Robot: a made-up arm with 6 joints.
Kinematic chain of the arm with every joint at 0, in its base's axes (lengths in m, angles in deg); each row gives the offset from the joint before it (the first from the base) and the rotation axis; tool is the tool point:
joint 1: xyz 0 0 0.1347 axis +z
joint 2: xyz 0 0 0 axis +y
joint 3: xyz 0 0 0.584 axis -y
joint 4: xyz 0 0 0 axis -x
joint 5: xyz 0.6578 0 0 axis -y
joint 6: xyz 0 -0.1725 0 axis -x
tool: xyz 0 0 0
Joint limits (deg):
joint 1: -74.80..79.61
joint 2: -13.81..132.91
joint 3: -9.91..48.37
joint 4: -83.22..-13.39
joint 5: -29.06..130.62
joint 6: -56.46..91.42
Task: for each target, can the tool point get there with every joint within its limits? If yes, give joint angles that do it. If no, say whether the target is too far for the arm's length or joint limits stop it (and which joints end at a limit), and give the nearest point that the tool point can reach.
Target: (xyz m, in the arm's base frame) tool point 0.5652 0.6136 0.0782
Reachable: yes | joints 55.27 40.59 3.41 -48.23 29.53 -9.04
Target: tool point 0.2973 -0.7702 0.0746
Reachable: yes | joints -58.47 40.60 -1.30 -30.03 93.38 -5.23
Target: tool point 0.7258 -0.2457 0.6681
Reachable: yes | joints -10.18 8.74 16.16 -48.85 95.11 38.02
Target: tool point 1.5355 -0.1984 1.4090
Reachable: no: too far | nearest point 0.8887 -0.1148 0.8722 | short by 0.845 m
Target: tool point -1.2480 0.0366 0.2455
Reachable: no: joint limits stop it (at a limit: joint 2, joint 3, joint 4) | nearest point -0.2008 0.0059 -0.5240 | short by 1.300 m
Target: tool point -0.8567 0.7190 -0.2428
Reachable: no: joint limits stop it (at a limit: joint 2, joint 3) | nearest point -0.1542 0.1294 -0.5253 | short by 0.960 m
